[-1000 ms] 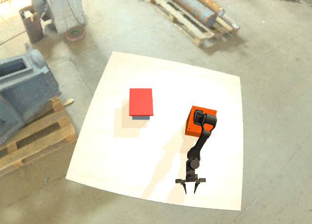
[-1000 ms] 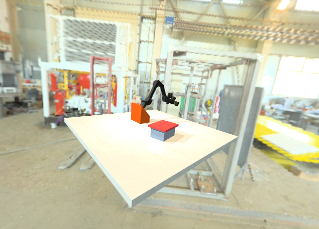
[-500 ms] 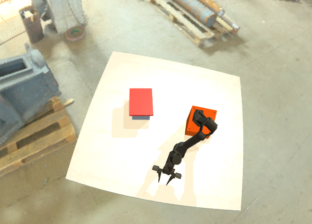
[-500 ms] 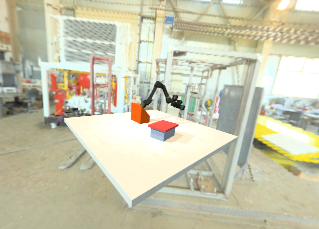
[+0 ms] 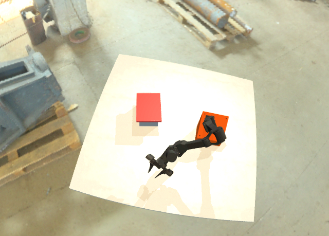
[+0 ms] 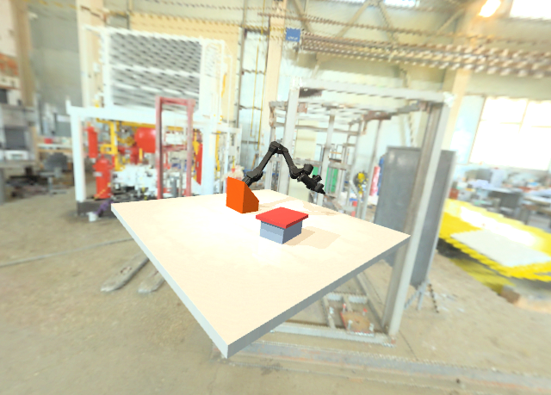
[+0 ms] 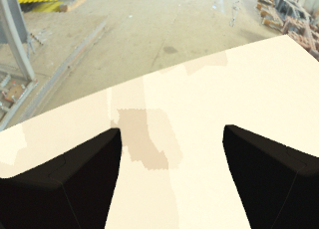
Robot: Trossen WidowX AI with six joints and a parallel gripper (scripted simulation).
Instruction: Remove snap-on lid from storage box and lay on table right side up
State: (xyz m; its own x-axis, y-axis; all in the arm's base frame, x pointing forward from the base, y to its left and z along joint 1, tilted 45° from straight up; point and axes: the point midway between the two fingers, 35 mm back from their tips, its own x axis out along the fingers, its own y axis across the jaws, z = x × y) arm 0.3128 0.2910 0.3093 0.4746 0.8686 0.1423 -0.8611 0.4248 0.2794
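My gripper tip is 520 mm to the left of the red lid, 100 mm short of it and 50 mm above it. From my gripper tip the other things lie so: storage box (520 mm to the right, 100 mm below, 100 mm ahead).
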